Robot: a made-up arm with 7 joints. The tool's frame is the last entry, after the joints.
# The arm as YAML. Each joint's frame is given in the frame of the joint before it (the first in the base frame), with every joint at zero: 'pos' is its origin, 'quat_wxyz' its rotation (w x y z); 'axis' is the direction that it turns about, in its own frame. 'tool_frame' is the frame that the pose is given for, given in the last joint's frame.
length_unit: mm
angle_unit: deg
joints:
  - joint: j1
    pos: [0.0, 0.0, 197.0]
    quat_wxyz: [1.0, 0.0, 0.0, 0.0]
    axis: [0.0, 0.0, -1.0]
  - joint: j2
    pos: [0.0, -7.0, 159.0]
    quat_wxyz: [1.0, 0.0, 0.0, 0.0]
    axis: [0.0, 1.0, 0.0]
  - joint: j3
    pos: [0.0, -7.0, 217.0]
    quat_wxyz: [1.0, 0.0, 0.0, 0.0]
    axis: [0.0, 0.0, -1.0]
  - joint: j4
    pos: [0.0, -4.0, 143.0]
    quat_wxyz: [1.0, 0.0, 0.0, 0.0]
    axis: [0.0, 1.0, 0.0]
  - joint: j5
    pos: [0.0, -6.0, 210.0]
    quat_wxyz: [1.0, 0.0, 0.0, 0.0]
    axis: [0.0, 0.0, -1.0]
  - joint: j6
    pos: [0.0, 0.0, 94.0]
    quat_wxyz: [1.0, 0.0, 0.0, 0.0]
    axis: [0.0, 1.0, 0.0]
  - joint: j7
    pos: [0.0, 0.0, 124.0]
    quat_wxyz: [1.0, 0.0, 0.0, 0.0]
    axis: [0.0, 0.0, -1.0]
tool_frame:
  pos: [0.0, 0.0, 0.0]
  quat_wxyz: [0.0, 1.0, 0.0, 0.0]
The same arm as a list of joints. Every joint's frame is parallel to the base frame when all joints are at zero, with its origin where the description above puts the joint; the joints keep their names.
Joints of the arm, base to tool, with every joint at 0 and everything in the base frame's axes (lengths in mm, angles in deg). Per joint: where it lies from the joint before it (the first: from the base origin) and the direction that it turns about. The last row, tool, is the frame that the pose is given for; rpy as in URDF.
j1: axis -z origin 0 0 197
j2: axis +y origin 0 -7 159
j3: axis -z origin 0 -7 217
j4: axis +y origin 0 -4 143
j5: axis -z origin 0 -6 210
j6: axis +y origin 0 0 94
j7: axis -z origin 0 0 124
tool: origin 0 0 0 rpy 180 0 0

